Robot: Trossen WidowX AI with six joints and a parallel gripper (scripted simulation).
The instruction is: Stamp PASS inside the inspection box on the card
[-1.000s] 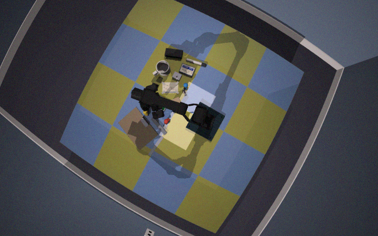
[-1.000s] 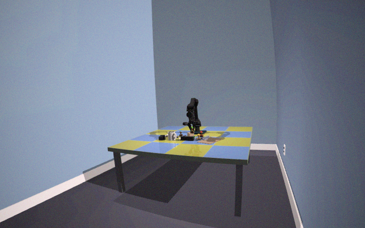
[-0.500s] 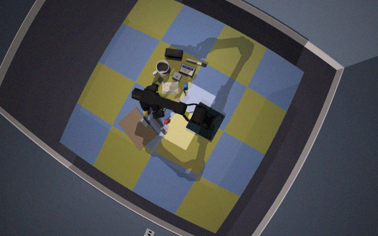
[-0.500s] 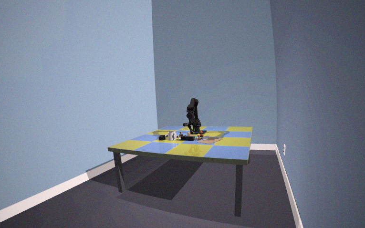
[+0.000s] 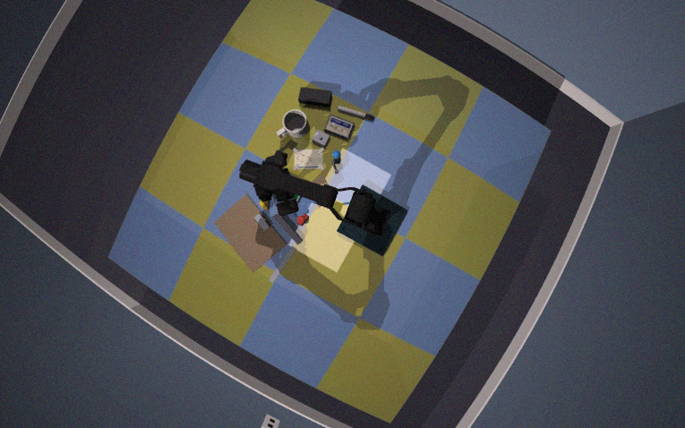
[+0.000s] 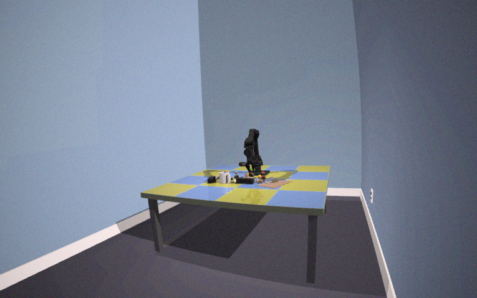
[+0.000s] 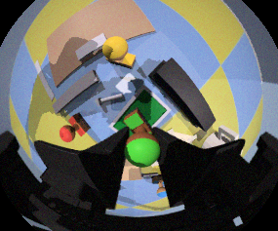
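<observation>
The green ink pad is 6 cm below my gripper tip. Also, from my gripper tip: long black box: 8 cm ahead, 2 cm to the right, 5 cm below; green-knobbed stamp: right at my gripper tip; yellow-knob stamp: 3 cm ahead, 9 cm to the left, 4 cm below.
</observation>
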